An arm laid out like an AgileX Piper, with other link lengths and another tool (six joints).
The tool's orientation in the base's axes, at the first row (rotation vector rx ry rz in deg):
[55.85 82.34 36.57]
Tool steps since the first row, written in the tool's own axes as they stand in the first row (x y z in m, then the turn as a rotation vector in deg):
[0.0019 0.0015 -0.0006 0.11 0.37 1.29]
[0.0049 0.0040 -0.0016 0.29 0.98 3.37]
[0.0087 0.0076 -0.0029 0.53 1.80 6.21]
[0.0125 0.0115 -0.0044 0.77 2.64 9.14]
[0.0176 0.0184 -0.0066 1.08 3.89 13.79]
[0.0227 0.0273 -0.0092 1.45 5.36 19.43]
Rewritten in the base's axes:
[-0.0002 0.0025 0.0004 1.34 0.06 0.10]
[-0.0004 0.0064 0.0011 3.51 0.18 0.26]
[-0.0007 0.0117 0.0023 6.46 0.32 0.49]
[-0.0011 0.0171 0.0039 9.51 0.46 0.71]
[-0.0016 0.0252 0.0074 14.32 0.57 1.04]
[-0.0020 0.0344 0.0126 20.15 0.69 1.39]

